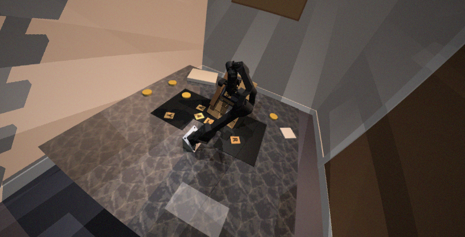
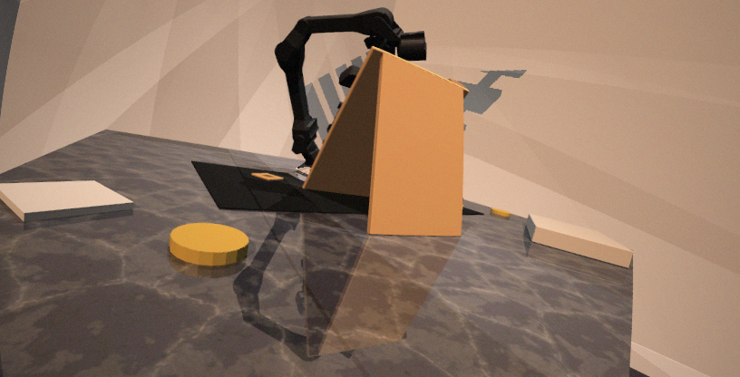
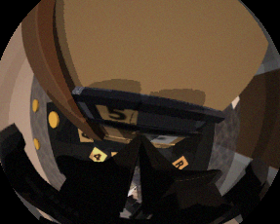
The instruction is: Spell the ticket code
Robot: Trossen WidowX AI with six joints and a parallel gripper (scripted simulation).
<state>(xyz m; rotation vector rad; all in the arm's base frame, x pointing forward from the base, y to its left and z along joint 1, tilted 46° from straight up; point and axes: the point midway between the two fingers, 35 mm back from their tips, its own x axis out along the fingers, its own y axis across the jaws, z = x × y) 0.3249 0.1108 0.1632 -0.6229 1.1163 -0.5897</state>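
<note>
The white ticket is 100 mm below my gripper tip, 50 mm to the right of it and 30 mm behind it. From my gripper tip the other things lie so: black mat 180 mm below, 140 mm behind, 60 mm to the left; pale flat box 450 mm to the left, 320 mm ahead, 170 mm below; pale card 480 mm to the right, 180 mm below, 130 mm ahead.
</note>
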